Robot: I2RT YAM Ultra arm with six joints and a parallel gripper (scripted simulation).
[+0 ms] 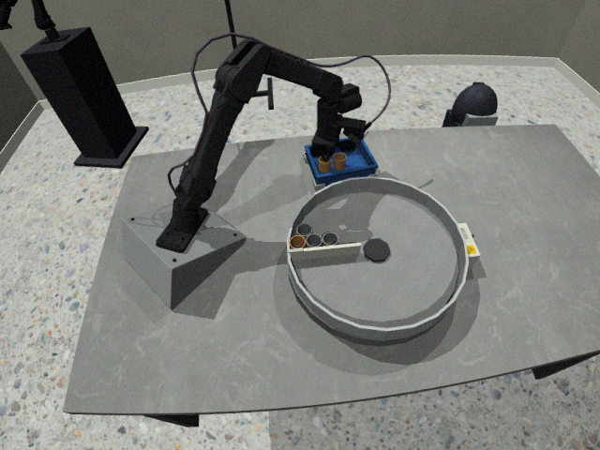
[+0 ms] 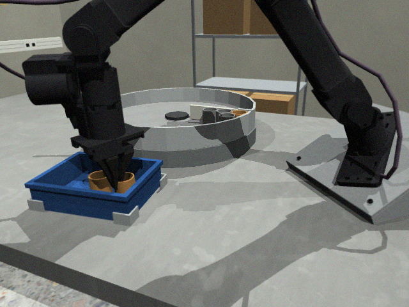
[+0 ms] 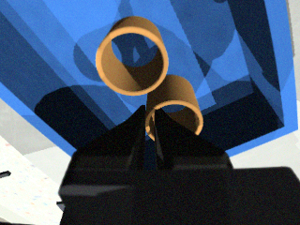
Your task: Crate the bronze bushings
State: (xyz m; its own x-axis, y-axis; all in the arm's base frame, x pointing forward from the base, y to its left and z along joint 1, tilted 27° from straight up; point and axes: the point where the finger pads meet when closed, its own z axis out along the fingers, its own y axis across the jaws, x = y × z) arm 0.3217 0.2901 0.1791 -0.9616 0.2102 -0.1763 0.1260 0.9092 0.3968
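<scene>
Now: the blue crate 40 mm ahead of my hand and 10 mm below it. From my hand the other things lie so: turntable (330 mm to the right, 160 mm ahead, 10 mm above).
</scene>
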